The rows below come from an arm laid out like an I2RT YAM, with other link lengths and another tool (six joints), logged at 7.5 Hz.
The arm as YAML. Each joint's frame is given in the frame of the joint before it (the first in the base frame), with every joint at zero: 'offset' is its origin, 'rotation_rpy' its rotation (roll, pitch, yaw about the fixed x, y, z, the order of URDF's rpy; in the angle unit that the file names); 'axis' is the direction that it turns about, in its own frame. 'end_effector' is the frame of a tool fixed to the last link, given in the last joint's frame.
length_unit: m
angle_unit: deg
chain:
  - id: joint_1
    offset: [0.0, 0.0, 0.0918]
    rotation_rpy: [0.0, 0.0, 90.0]
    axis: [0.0, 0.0, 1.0]
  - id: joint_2
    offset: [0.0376, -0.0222, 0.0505]
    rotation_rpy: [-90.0, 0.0, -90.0]
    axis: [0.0, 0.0, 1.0]
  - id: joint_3
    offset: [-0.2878, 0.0, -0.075]
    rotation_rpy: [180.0, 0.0, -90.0]
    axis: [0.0, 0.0, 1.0]
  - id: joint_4
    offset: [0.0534, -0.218, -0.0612]
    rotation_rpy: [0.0, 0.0, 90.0]
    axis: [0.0, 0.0, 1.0]
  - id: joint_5
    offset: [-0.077, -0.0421, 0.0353]
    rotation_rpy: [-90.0, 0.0, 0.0]
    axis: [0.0, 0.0, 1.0]
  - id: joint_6
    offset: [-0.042, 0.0, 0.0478]
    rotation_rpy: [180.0, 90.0, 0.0]
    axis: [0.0, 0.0, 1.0]
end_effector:
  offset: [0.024, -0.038, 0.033]
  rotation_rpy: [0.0, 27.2, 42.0]
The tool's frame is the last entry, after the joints.
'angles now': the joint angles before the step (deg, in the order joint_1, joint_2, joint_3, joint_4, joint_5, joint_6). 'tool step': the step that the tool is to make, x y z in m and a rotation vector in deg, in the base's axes. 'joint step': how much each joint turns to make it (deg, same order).
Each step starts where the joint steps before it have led.
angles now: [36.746, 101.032, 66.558, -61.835, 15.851, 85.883]
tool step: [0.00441, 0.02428, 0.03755, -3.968, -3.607, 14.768]
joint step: [2.759, -1.709, 7.044, -4.362, 6.216, -12.259]
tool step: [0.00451, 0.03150, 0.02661, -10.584, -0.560, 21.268]
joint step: [2.845, 1.898, 9.145, -4.615, 8.641, -20.467]
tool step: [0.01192, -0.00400, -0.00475, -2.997, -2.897, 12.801]
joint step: [-3.349, -2.683, -5.239, 13.175, 2.476, -19.466]
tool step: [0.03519, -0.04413, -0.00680, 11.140, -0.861, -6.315]
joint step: [-11.374, -1.282, -4.915, 11.829, -9.849, -2.823]
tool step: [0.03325, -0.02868, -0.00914, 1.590, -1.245, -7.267]
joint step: [-6.069, 3.910, 1.754, 3.332, -0.458, 1.570]
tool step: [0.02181, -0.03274, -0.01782, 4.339, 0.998, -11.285]
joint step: [-5.246, 3.959, 0.796, 0.755, -2.156, 7.724]
